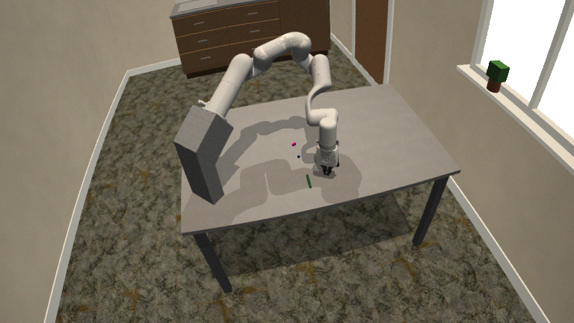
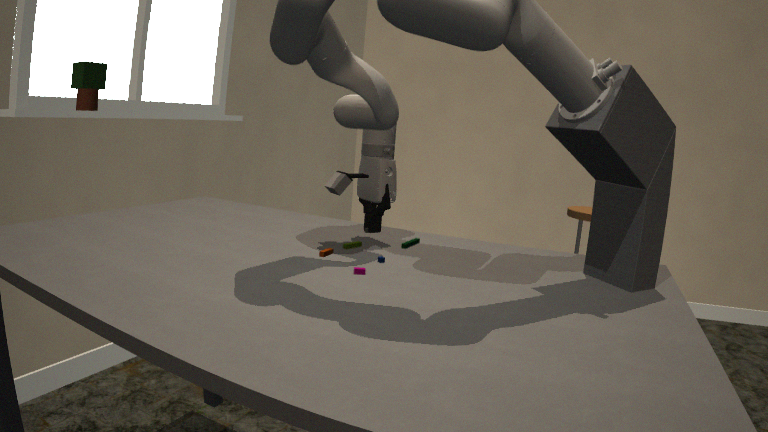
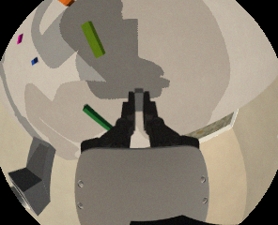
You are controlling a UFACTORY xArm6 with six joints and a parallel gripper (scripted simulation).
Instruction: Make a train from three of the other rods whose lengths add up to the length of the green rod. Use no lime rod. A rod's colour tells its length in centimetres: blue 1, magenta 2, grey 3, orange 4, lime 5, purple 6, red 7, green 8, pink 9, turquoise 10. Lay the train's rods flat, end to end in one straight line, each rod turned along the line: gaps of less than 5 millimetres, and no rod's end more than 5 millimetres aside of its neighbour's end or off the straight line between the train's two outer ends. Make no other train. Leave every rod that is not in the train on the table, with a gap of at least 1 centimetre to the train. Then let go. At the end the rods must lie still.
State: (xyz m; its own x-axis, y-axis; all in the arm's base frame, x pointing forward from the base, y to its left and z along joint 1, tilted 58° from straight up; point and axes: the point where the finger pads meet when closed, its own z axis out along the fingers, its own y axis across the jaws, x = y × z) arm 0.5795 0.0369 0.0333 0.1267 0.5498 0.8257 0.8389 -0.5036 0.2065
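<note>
Now: the blue rod 16 cm behind my hand, 12 cm to the left of it and 4 cm below it. Also, from my hand: lime rod (9 cm to the left, 4 cm below, 4 cm behind); then grey rod (2 cm below); then green rod (8 cm behind, 5 cm to the right, 4 cm below).
</note>
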